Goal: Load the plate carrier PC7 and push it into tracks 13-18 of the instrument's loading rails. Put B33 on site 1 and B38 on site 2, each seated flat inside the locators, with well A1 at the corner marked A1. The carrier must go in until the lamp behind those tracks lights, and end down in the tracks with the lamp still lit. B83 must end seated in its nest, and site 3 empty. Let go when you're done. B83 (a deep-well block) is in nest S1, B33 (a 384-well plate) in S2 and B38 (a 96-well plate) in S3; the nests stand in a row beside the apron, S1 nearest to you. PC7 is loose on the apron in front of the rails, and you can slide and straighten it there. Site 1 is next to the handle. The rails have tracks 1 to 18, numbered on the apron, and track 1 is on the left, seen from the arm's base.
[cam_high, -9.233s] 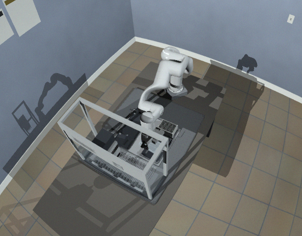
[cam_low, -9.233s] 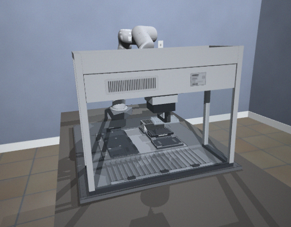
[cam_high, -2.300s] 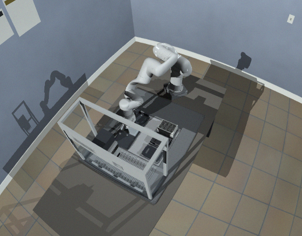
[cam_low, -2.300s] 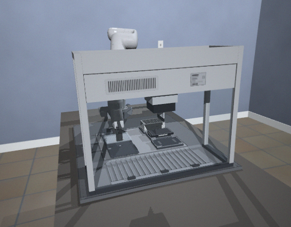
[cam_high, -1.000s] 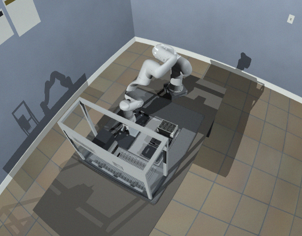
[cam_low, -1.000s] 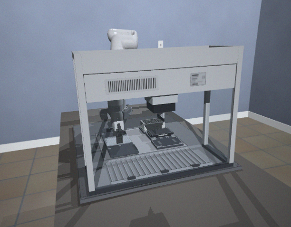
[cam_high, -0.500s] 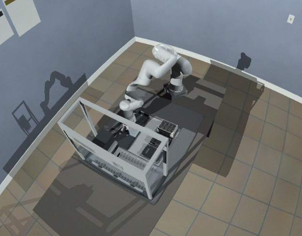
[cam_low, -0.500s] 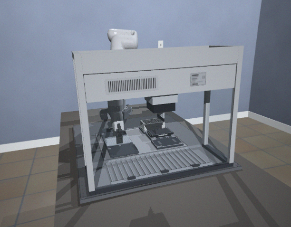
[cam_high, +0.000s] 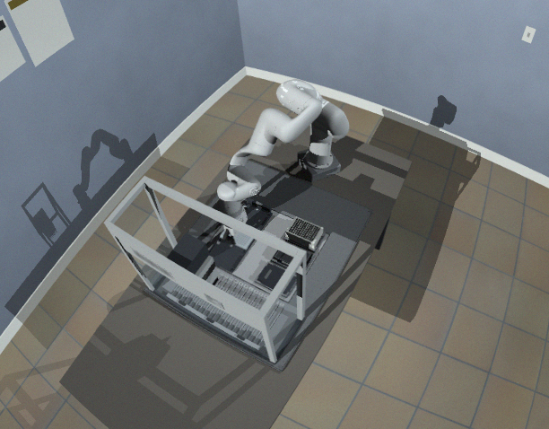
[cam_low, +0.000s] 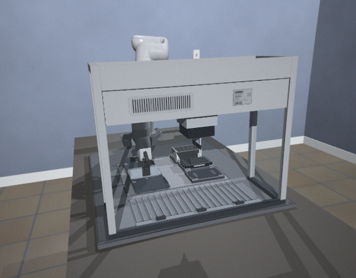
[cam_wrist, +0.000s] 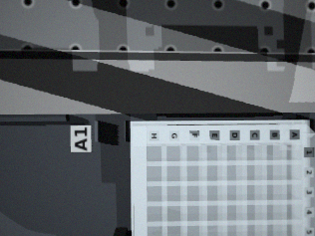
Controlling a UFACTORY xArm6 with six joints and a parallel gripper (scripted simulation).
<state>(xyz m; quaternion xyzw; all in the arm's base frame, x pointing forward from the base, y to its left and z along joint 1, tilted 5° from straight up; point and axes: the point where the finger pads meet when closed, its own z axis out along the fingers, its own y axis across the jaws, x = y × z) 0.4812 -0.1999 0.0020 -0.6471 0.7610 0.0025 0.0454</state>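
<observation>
Now: hand 1 cm past the plate carrier PC7 and 1 cm above it. The rest, counted from my hand: frame post: 35 cm ahead, 24 cm to the right, 22 cm above; then dark 384-well plate B33: 24 cm to the left, 3 cm ahead, 1 cm below; then nest S3: 22 cm to the left, 13 cm ahead, 2 cm below.
</observation>
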